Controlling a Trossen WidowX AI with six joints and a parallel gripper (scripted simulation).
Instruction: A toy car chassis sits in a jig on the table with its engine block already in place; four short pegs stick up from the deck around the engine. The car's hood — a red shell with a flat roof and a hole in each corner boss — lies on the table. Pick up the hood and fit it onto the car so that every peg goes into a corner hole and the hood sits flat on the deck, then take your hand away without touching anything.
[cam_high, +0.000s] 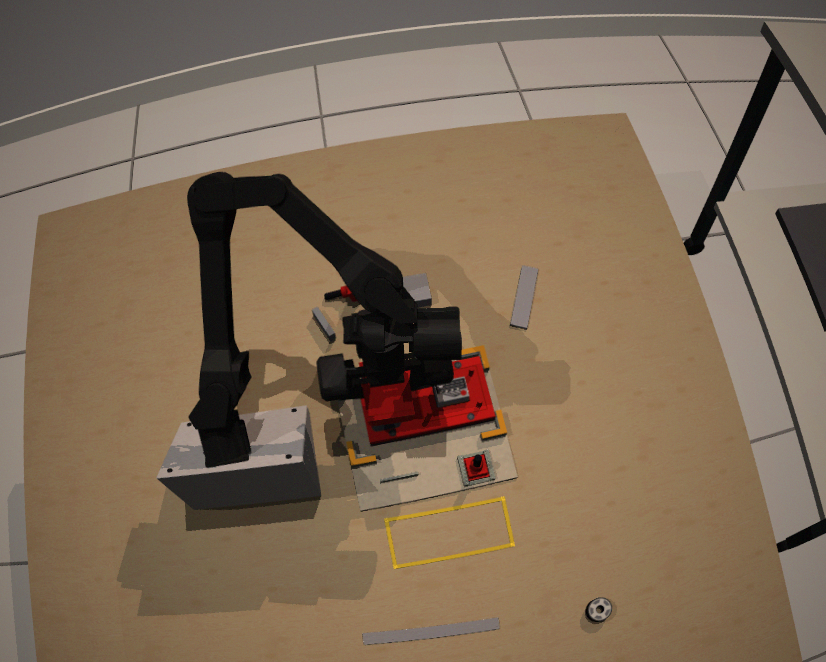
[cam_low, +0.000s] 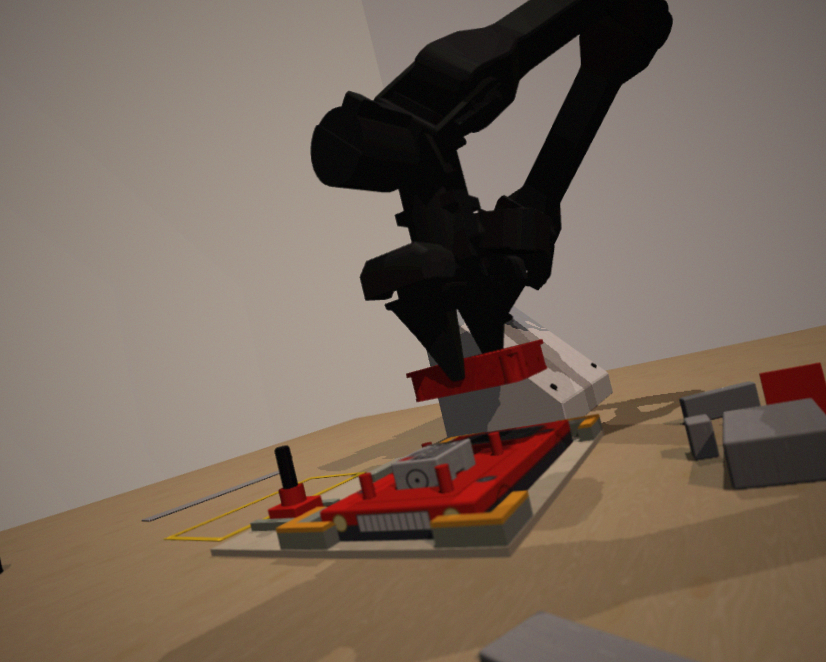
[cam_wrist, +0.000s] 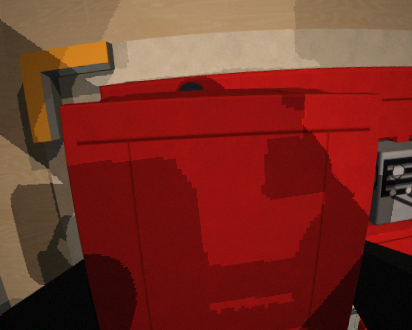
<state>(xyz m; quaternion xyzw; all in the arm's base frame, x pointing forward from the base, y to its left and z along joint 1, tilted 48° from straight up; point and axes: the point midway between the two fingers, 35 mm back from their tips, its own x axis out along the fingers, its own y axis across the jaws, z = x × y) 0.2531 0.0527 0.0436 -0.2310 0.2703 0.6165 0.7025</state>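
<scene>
Now: gripper tip 10 cm short of the grey engine block and 6 cm above it. Round my gripper tip: red hood: 1 cm above; then grey wedge: 15 cm to the left, 7 cm below, 4 cm ahead; then grey strip: 38 cm to the right, 8 cm below, 3 cm behind.
</scene>
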